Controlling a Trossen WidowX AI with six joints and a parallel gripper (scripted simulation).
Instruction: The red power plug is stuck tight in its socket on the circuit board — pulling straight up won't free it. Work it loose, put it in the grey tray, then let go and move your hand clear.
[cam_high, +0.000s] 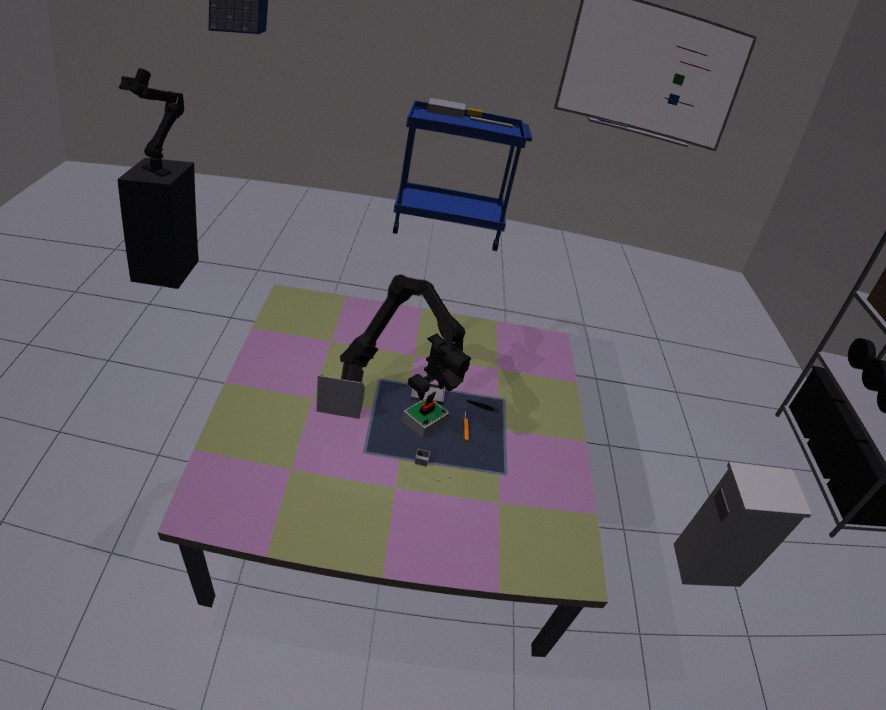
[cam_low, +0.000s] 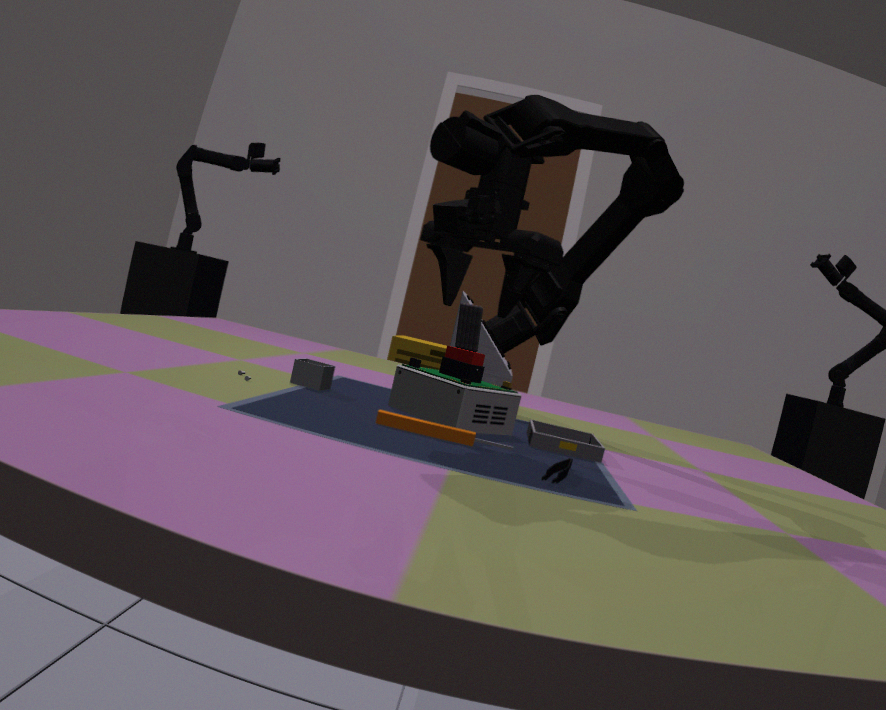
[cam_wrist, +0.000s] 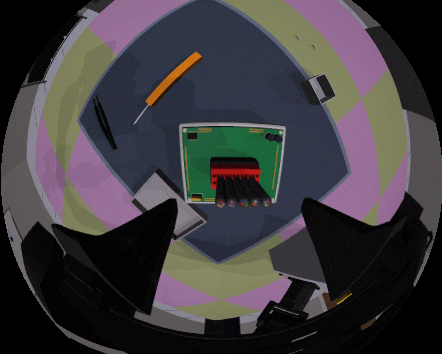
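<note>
The red power plug is 50 mm below my gripper tip. Also, from my gripper tip: dark mat (50 mm ahead, 130 mm below).
</note>
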